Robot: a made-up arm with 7 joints.
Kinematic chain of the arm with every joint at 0, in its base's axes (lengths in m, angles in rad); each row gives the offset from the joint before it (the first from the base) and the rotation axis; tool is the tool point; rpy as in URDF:
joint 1: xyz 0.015 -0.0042 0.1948 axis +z
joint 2: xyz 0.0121 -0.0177 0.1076 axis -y
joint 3: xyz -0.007 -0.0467 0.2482 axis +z
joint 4: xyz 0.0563 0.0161 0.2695 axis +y
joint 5: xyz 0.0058 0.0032 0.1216 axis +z
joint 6: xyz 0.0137 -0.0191 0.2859 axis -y
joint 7: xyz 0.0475 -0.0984 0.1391 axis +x
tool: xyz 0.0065 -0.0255 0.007 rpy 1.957 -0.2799 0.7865
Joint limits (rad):
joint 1: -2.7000..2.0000
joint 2: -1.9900..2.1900
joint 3: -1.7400..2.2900
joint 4: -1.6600..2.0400
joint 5: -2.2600..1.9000
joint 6: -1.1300..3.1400
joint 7: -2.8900..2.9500
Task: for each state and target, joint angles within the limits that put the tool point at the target. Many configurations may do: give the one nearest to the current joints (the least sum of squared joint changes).
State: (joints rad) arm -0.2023 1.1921 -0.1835 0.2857 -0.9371 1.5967 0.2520
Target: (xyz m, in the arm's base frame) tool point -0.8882 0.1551 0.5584
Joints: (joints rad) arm -0.1795 1.2156 -0.1890 0.1099 -0.9452 1.8274 0.2456
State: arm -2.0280 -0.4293 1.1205 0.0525 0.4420 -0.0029 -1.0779
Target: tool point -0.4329 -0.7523 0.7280
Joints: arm -2.4920 -0.6664 0.8960 0.7062 0.4201 -0.3244 -1.0503
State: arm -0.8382 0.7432 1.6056 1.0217 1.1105 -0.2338 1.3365
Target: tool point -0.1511 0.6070 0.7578
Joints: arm -0.3637 0.6294 1.5447 1.0949 1.0815 -0.3598 1.3661
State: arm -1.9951 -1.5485 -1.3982 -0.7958 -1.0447 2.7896 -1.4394
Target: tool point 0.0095 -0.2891 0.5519
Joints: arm -2.1119 -0.9891 -1.1479 -1.6600 -0.8010 2.6302 -1.2514
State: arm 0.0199 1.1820 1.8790 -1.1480 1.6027 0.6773 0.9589
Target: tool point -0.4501 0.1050 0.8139
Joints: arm -0.8688 1.2888 2.2900 -1.6600 0.8795 1.4542 0.9522
